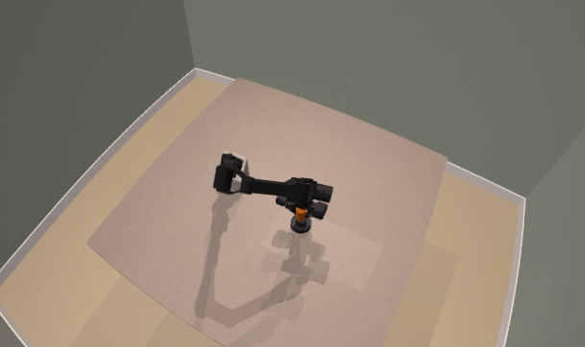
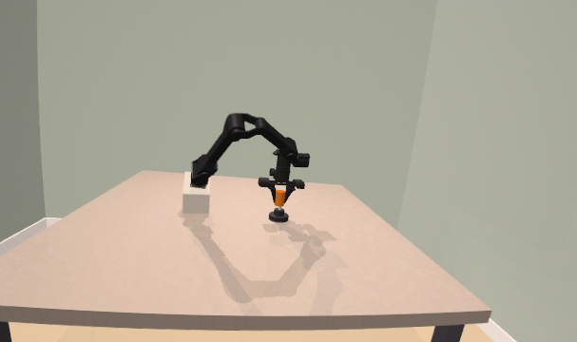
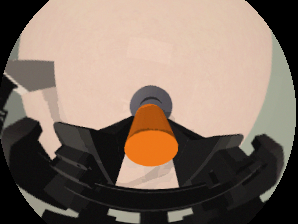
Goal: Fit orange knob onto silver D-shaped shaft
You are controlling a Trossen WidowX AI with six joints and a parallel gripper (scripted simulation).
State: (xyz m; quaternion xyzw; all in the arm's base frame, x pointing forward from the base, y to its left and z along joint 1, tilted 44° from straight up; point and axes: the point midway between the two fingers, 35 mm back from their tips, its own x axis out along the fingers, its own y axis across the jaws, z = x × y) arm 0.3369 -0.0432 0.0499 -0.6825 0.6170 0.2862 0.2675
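Right now the round pedestal is 4 cm below my gripper tip. The rest, counted from my gripper tip: orange knob (3 cm above).
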